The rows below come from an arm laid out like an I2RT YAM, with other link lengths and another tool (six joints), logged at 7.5 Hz.
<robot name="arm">
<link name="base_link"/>
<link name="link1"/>
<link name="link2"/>
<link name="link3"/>
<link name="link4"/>
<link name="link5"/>
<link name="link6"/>
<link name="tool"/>
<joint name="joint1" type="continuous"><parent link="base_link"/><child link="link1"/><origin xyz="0 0 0.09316" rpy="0 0 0"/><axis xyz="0 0 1"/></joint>
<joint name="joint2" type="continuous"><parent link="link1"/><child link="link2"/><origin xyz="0.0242 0.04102 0.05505" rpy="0 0 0"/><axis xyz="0 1 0"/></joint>
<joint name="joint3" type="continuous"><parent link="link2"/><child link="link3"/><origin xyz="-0.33 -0.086 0" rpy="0 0 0"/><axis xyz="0 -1 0"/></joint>
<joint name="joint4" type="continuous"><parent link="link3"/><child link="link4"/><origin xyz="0.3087 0.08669 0.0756" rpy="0 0 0"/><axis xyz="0 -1 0"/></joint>
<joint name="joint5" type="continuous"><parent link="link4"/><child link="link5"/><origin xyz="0.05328 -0.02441 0.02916" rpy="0 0 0"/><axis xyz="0 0 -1"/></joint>
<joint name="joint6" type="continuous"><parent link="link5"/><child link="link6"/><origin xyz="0.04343 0 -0.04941" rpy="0 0 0"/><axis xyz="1 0 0"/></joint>
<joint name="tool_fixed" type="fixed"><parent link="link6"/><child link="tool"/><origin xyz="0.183 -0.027 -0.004" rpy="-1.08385 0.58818 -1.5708"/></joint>
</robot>
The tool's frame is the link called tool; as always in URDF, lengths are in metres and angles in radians. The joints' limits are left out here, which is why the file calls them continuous.
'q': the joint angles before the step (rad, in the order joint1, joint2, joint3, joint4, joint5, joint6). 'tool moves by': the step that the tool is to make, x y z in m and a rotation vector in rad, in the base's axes. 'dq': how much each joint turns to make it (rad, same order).
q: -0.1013, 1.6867, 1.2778, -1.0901, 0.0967, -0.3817
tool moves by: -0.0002, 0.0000, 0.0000, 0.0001, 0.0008, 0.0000
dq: -0.0001, 0.0001, 0.0001, -0.0008, 0.0000, -0.0001
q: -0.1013, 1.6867, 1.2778, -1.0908, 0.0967, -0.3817
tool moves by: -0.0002, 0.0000, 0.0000, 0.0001, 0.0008, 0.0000
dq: -0.0001, 0.0001, 0.0001, -0.0008, 0.0000, -0.0001
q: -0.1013, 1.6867, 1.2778, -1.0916, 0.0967, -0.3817
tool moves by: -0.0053, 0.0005, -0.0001, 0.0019, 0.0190, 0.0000
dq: -0.0001, -0.0001, -0.0003, -0.0189, 0.0000, -0.0001
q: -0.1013, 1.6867, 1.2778, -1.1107, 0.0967, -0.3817
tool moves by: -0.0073, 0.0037, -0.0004, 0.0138, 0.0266, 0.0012
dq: 0.0013, 0.0001, 0.0002, -0.0280, -0.0110, 0.0005
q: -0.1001, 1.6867, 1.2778, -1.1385, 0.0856, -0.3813
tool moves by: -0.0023, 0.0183, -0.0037, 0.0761, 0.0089, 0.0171
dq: 0.0028, 0.0000, -0.0033, -0.0124, -0.0751, -0.0132
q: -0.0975, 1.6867, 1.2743, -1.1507, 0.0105, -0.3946
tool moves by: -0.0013, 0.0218, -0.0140, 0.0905, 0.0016, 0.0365
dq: 0.0025, 0.0040, -0.0355, 0.0281, -0.0900, -0.0339
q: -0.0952, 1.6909, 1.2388, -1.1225, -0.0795, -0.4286
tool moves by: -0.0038, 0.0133, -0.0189, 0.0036, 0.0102, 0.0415
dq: 0.0343, 0.0092, -0.0513, 0.0495, -0.0027, -0.0073
